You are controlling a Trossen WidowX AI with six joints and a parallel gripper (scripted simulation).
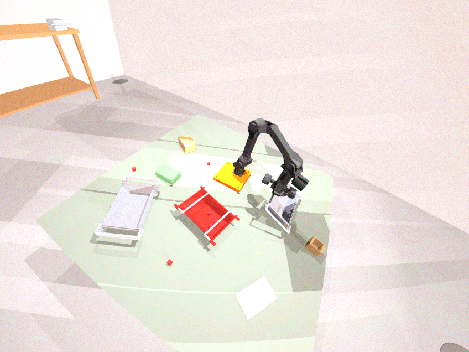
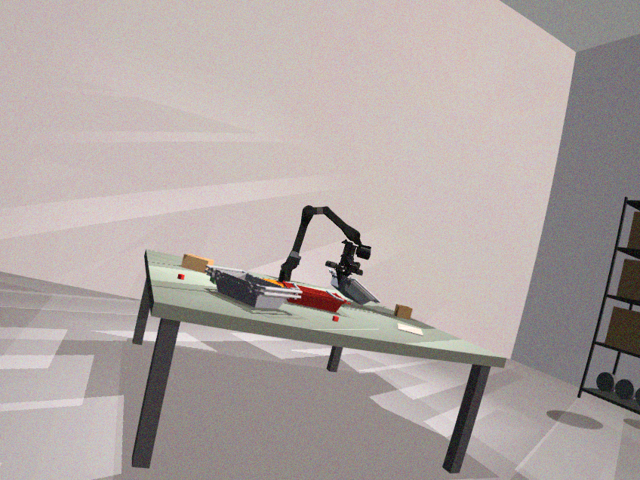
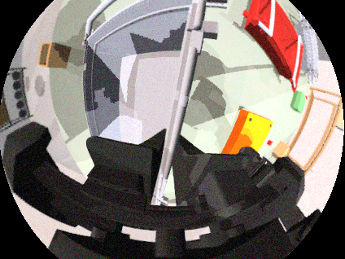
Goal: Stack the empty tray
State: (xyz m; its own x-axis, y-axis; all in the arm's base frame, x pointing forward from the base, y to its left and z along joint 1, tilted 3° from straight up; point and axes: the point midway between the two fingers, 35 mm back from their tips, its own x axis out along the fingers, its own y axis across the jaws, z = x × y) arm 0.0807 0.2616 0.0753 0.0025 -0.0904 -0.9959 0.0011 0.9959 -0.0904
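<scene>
The grey tray lies 70 mm to the left of my gripper tip. From my gripper tip the other things lie so: white sheet: 480 mm ahead, 130 mm to the left, 80 mm below; tan box: 130 mm ahead, 310 mm to the left, 70 mm below; red block: 270 mm ahead, 240 mm to the right, 70 mm below.
</scene>
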